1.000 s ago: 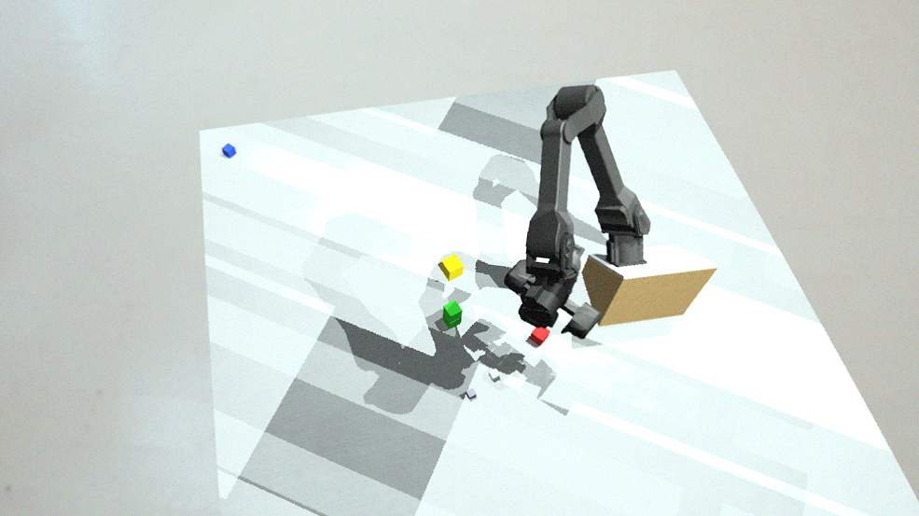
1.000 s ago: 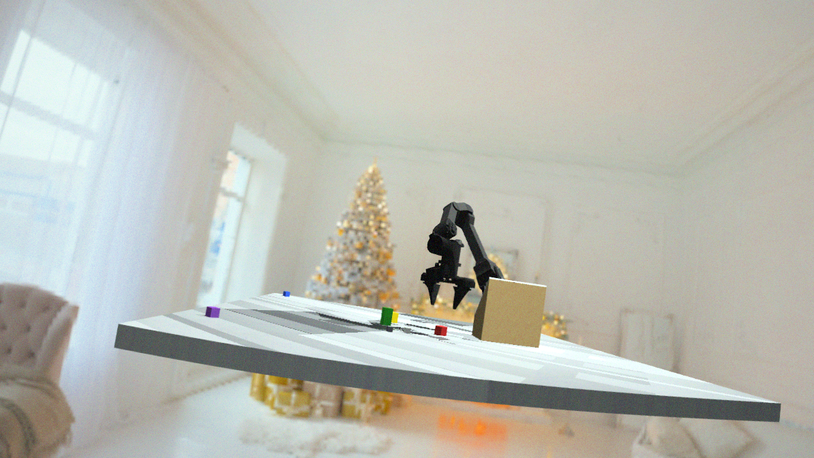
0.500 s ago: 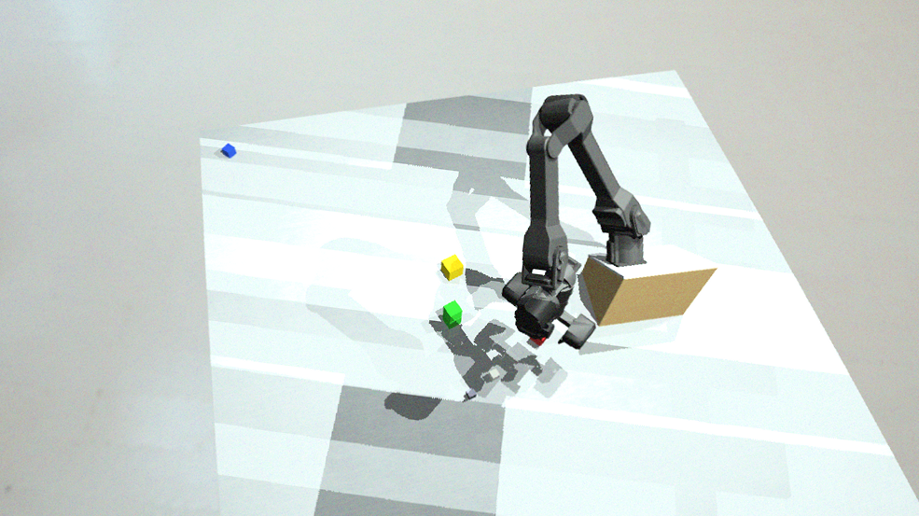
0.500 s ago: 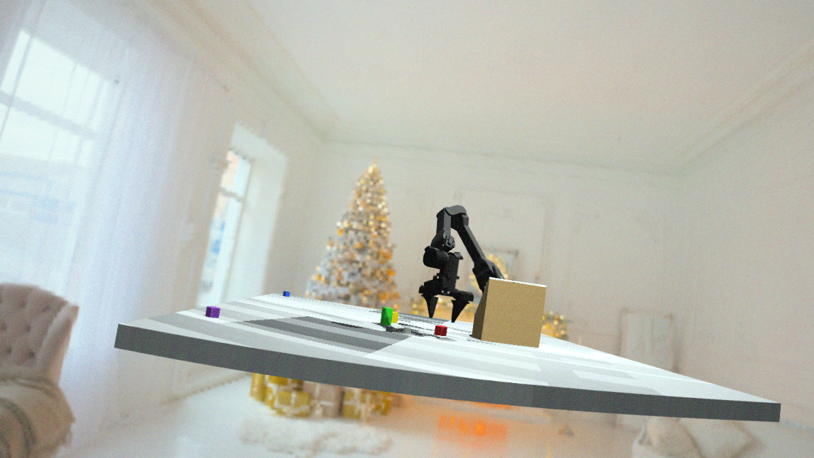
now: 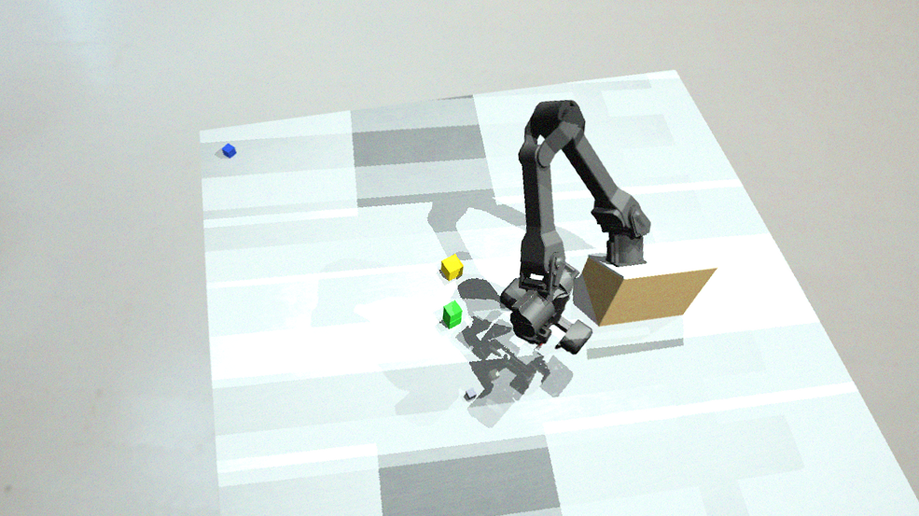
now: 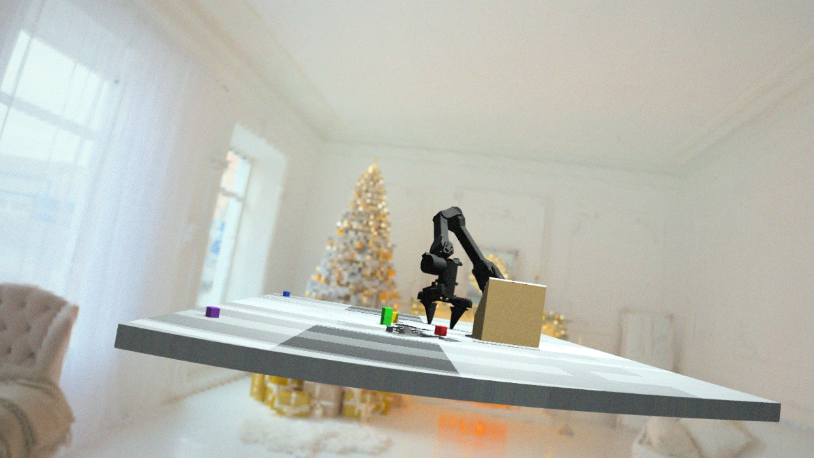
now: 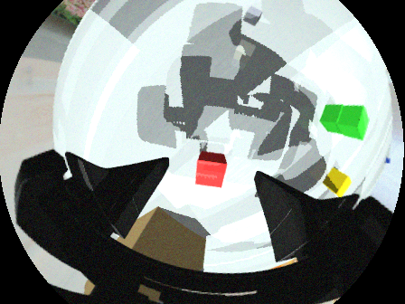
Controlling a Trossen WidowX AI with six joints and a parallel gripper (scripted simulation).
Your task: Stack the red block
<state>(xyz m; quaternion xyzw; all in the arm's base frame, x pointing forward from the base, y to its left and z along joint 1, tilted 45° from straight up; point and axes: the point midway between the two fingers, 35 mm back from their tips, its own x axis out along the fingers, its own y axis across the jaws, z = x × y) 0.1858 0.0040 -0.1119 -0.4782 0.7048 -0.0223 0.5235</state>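
Right now the red block is 10 mm behind my gripper tip and 10 mm below it. Round my gripper tip: blue block (630 mm ahead, 590 mm to the right, 20 mm below); then yellow block (150 mm ahead, 190 mm to the right, 10 mm below); then purple block (570 mm ahead, 370 mm to the left, 20 mm below).
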